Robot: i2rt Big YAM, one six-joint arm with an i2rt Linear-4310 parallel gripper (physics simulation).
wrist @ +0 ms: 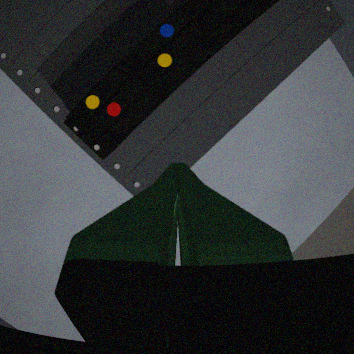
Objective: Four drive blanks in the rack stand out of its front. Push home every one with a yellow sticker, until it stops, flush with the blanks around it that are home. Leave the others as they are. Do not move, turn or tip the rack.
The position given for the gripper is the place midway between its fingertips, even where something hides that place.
Observation:
In view: the gripper (177,174) and a dark rack (136,92).

